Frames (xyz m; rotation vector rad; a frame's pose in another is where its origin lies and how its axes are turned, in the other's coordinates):
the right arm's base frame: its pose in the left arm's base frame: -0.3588 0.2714 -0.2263 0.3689 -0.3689 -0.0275
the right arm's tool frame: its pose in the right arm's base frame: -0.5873 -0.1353 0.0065 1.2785 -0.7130 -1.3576
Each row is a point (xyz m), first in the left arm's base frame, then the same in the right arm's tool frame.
Working: the left arm's base frame: its pose in the right arm's tool frame: 0.1742 0.4601 -0.9151 -1.8509 0.7514 1.3287

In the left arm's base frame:
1: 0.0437 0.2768 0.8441
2: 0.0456 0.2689 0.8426
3: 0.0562 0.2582 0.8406
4: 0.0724 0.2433 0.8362
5: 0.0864 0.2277 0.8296
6: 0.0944 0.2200 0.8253
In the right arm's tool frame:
1: -0.4803 0.9959 -1.1900
2: -0.4727 0.9991 -1.1898
3: -0.4600 1.0030 -1.1971
4: -0.4410 1.0071 -1.2084
5: -0.4210 1.0099 -1.2170
6: -0.4102 1.0103 -1.2220

